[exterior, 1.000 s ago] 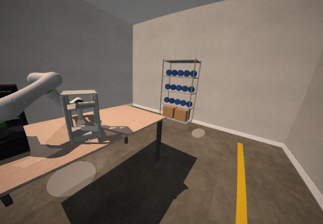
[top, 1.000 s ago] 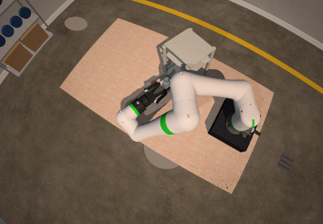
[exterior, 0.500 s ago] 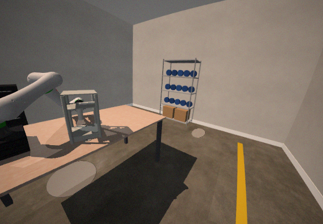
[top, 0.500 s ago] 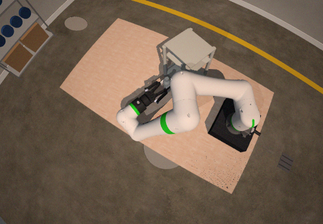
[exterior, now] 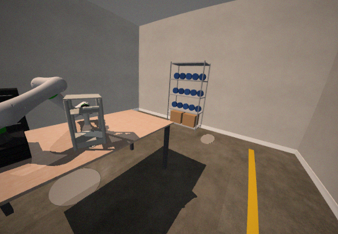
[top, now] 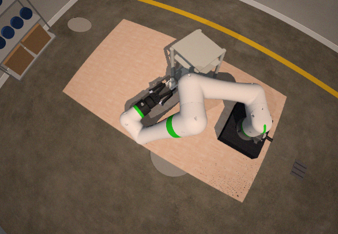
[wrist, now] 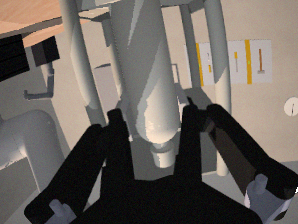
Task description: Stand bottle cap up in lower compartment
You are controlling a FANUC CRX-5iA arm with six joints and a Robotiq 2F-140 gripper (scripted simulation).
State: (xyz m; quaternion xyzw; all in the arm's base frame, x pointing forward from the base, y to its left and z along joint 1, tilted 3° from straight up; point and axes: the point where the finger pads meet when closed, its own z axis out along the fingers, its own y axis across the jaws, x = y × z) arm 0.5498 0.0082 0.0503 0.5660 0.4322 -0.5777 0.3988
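The grey shelving unit is 60 mm behind my hand, 190 mm to the right of it and 10 mm above it. The rest, counted from my hand: pale bottle 10 mm above.
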